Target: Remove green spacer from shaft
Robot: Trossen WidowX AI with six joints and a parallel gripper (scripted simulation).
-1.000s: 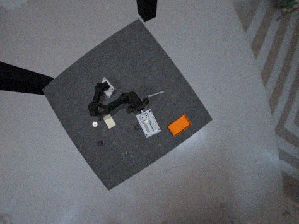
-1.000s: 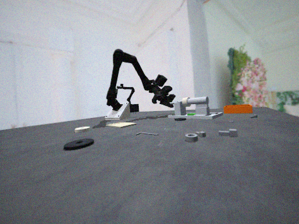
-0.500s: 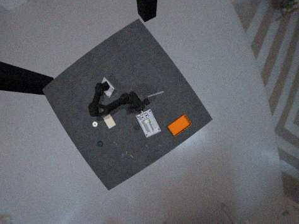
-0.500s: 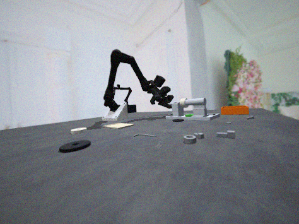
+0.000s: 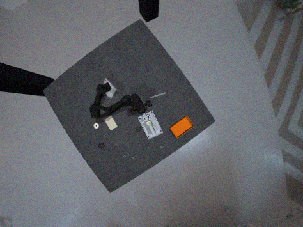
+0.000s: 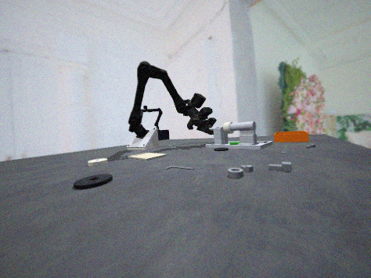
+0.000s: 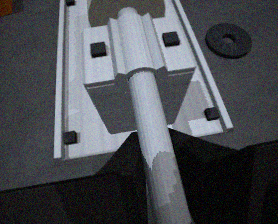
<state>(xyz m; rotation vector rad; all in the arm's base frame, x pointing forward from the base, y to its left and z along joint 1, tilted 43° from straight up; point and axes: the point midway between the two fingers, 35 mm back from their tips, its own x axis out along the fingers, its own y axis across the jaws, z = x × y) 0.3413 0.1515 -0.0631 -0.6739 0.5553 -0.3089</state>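
The grey shaft is 5 cm ahead of my gripper tip and 2 cm above it. From my gripper tip the other things lie so: cream spacer: 8 cm ahead, 2 cm above, 1 cm to the right; then cream tile: 32 cm to the right, 9 cm behind, 5 cm below; then green spacer: 11 cm ahead, 4 cm below, 1 cm to the right.
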